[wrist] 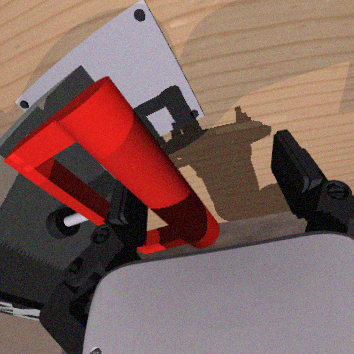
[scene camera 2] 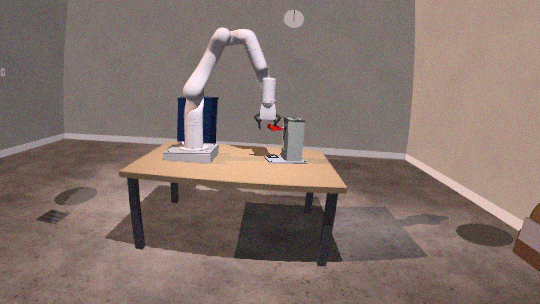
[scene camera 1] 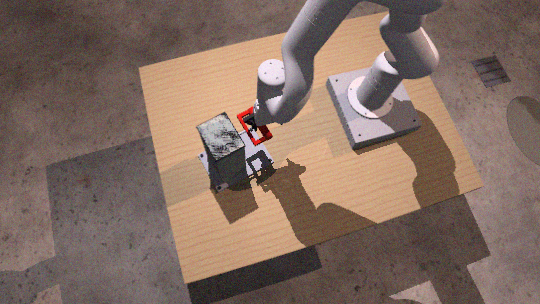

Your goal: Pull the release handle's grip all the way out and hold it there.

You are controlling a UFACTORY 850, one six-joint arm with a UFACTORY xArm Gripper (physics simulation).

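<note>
The red release handle is a rectangular frame with a thick round grip bar. It stands out from the upper part of a dark grey-green box. A short piece of pale rod shows between the box's hole and the frame, so the handle is close to the box. My gripper is open. In the wrist view its left finger reaches into the frame's opening, behind the grip bar; its right finger is well clear of the bar on the other side.
The box stands on a light base plate with dark screws, on the wooden table. My arm's grey base stands on the same table. A dark blue panel is behind the arm.
</note>
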